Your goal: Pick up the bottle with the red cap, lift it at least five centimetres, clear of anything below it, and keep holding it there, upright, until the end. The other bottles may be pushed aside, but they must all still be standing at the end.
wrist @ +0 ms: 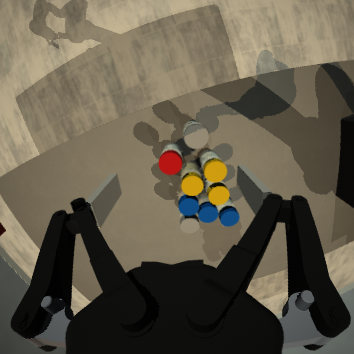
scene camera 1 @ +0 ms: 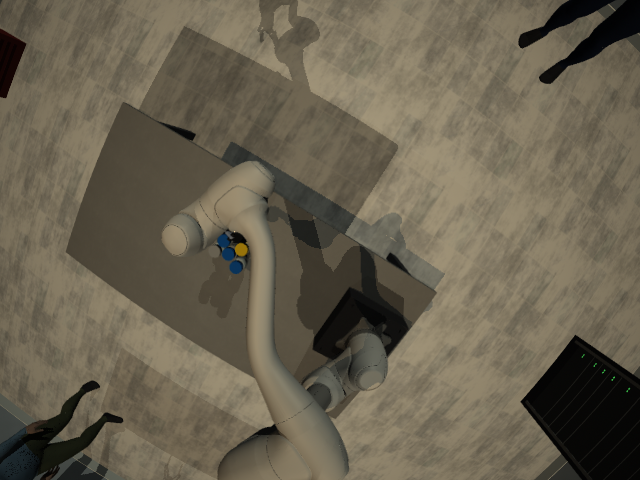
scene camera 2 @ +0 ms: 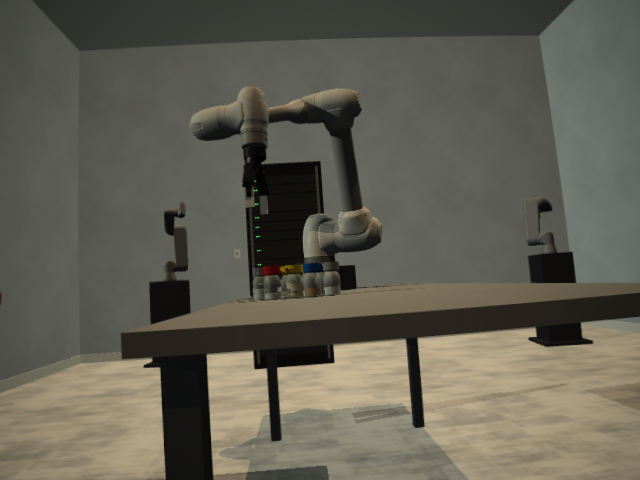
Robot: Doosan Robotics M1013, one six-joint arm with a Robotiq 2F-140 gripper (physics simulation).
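Observation:
The red-capped bottle stands upright on the table at the edge of a tight cluster. In the wrist view, a grey-capped bottle stands above it and a yellow-capped bottle close below and right. The red cap does not show in scene camera 1, where the arm covers that area. My gripper is open and empty, pointing down, well above the bottle caps. In the wrist view, the red cap lies between the two fingers' sides, slightly above the line joining the fingertips.
Two more yellow-capped bottles, three blue-capped ones and a pale-capped one stand packed together on the table. The black arm base is at the table's right in scene camera 1.

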